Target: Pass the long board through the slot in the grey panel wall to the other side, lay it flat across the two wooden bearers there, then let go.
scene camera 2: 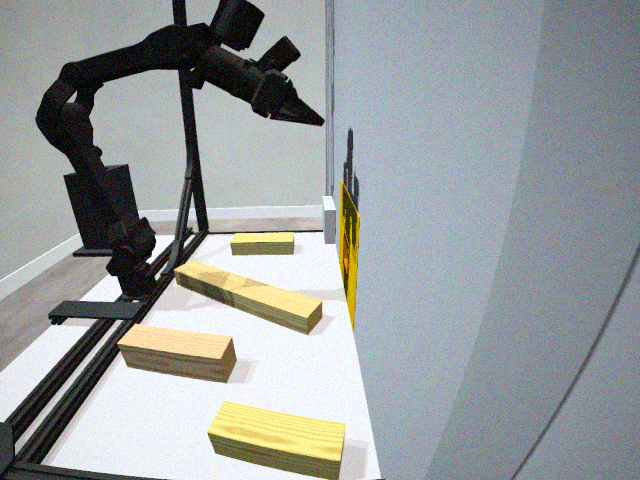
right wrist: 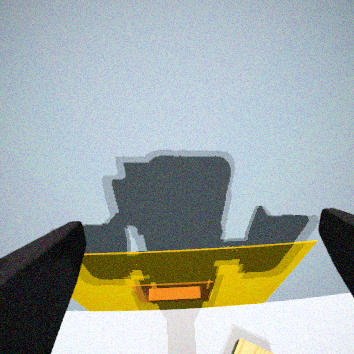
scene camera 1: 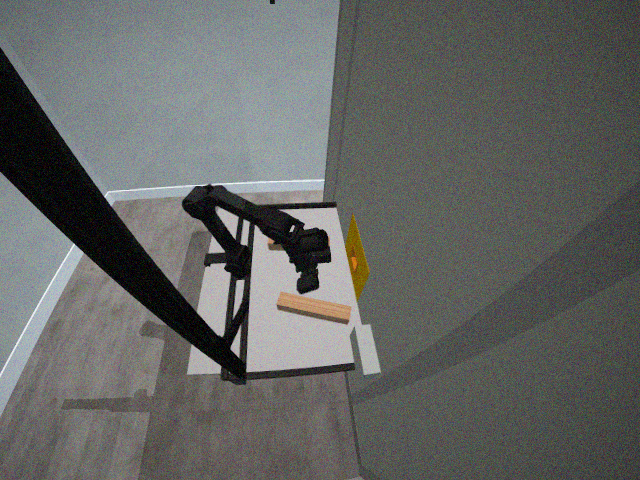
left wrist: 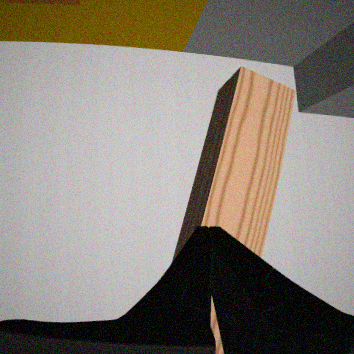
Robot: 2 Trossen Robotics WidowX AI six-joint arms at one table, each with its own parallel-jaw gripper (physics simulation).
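Frame: origin at the left arm's base, x ahead, y left, z up, level; millimetres.
Where they show: left gripper, fingertip midpoint: (left wrist: 206, 236); right gripper, fingertip midpoint: (scene camera 2: 322, 122) (right wrist: 203, 226); left arm's base, origin of the base link: (scene camera 1: 240, 272); right arm's base, origin of the base link: (scene camera 2: 139, 291).
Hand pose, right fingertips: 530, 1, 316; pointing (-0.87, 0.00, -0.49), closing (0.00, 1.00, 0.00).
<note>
Each offset is from my right fingertips to the top centre of the thing, as dx, dy, dz. "pt": to the spot under its first point.
The long board {-261, -169, -288} (scene camera 1: 313, 307) (left wrist: 252, 155) lies flat on the table, its far end towards the grey panel wall (scene camera 1: 465, 155) (scene camera 2: 439, 155) (right wrist: 175, 75). The slot {pt -92, -18, -272} (scene camera 1: 354, 263) (right wrist: 175, 293) is in the yellow plate, orange inside. My left gripper (left wrist: 206, 236) is shut, fingertips together and empty, above the board; its fingers are hidden in scene camera 1. My right gripper (scene camera 2: 321, 122) (right wrist: 203, 226) is open and empty, high in front of the wall. Wooden pieces at its side are a short back one {+150, -239, -297} (scene camera 2: 262, 243), a long slanting one, a pinkish one and a front one; I cannot tell which are the bearers.
The yellow plate (scene camera 1: 362, 276) (scene camera 2: 354, 242) (right wrist: 105, 287) stands around the slot. A pale block (scene camera 1: 367, 348) (scene camera 2: 329, 219) stands against the wall. Another wooden piece {-295, +126, -288} (scene camera 1: 273, 244) is partly hidden behind my left arm. Black frame posts and rails run along the table.
</note>
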